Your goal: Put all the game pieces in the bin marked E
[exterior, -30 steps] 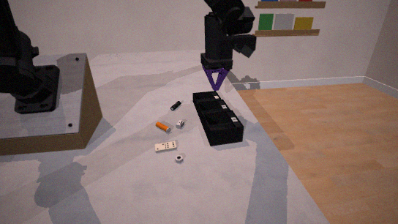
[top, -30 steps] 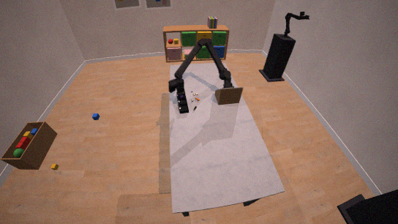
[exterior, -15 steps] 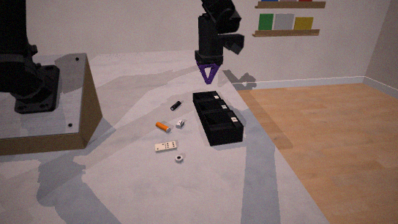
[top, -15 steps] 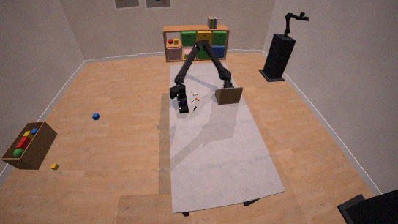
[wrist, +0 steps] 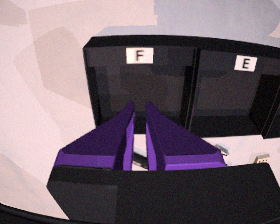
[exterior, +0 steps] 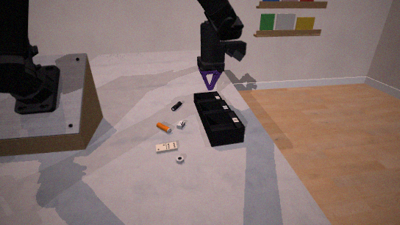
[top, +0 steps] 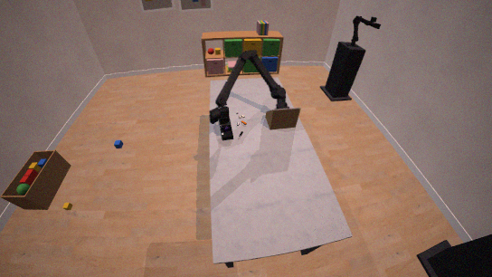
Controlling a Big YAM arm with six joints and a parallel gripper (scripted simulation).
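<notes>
My gripper is now 15 cm past the cream domino, 20 cm to the left of it and 6 cm above it. Also, from my hand: black battery 11 cm behind, 6 cm below; then black three-compartment bin tray 8 cm to the right, 5 cm below; then orange battery 15 cm behind, 12 cm to the right, 6 cm below.
</notes>
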